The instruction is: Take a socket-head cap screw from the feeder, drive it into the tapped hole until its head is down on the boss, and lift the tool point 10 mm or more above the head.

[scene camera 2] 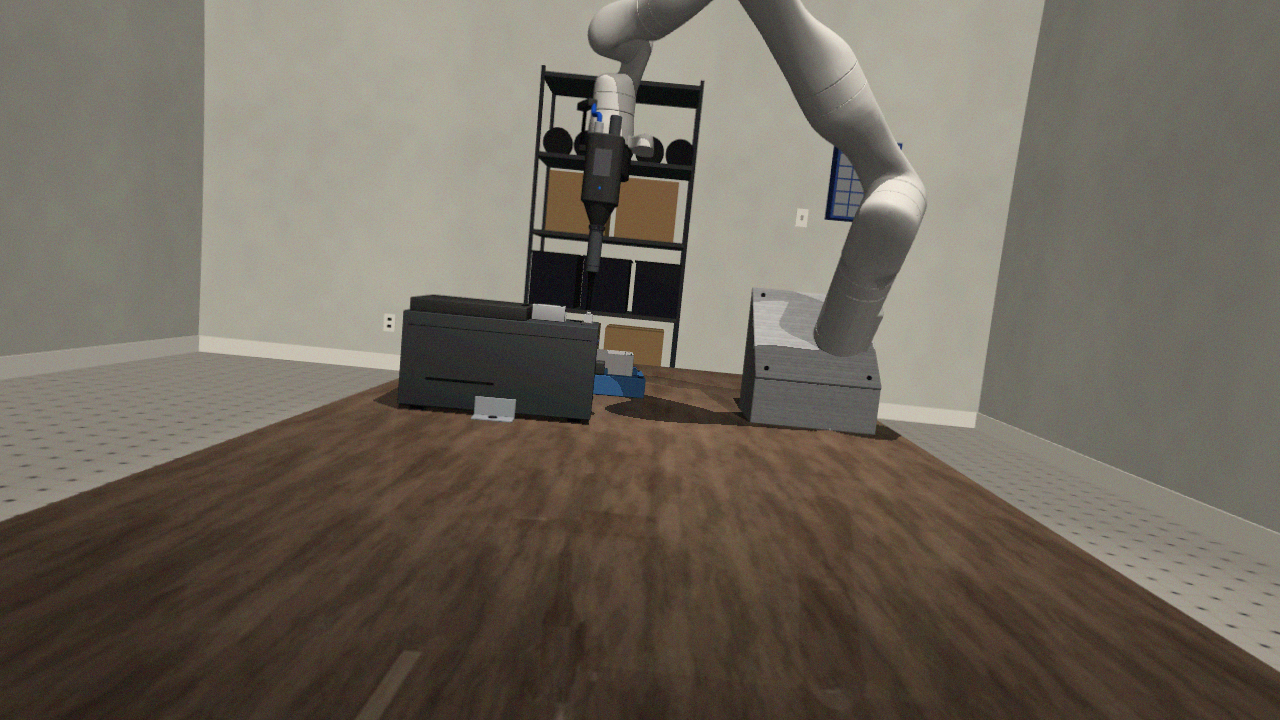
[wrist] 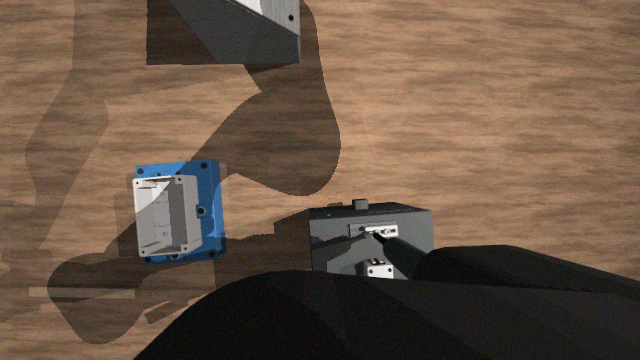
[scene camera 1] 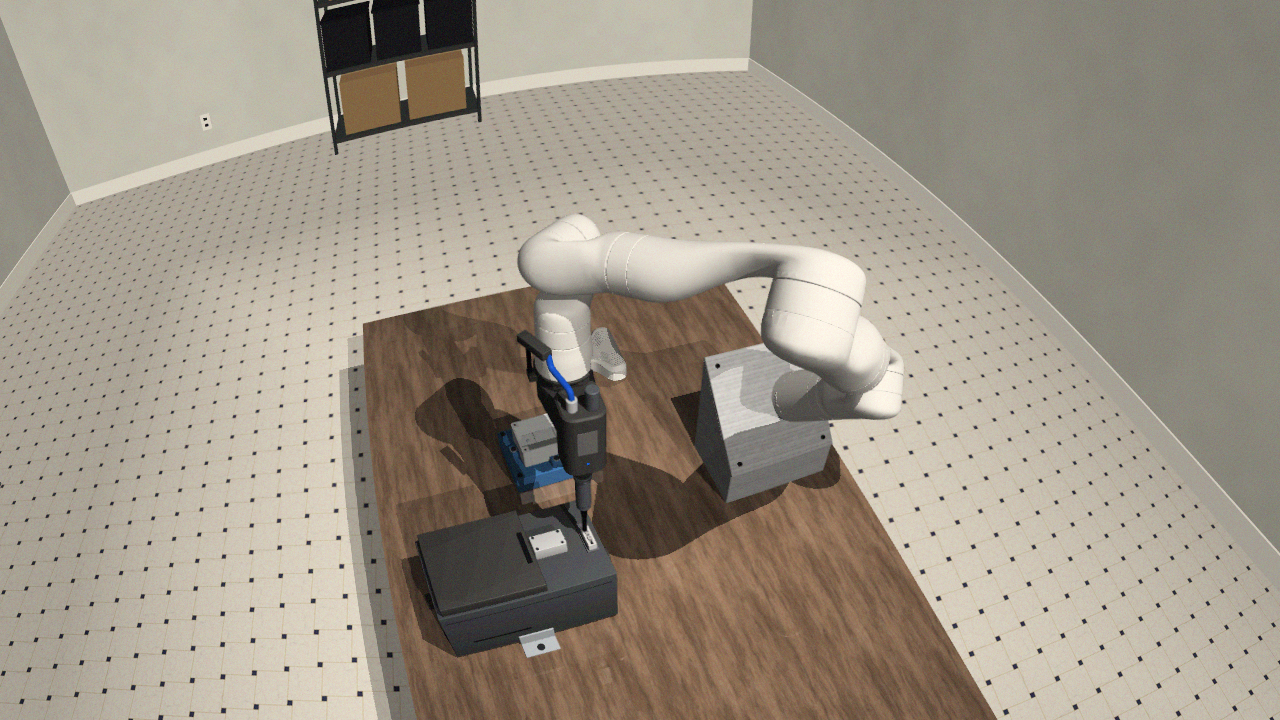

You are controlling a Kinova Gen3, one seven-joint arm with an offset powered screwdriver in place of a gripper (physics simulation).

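Note:
Dark screw feeder [scene camera 2: 553, 377], [wrist: 332, 250], [scene camera 1: 575, 570]. Blue fixture [scene camera 1: 542, 474], [scene camera 2: 612, 385], [wrist: 208, 180]. Black cover [scene camera 2: 428, 303].

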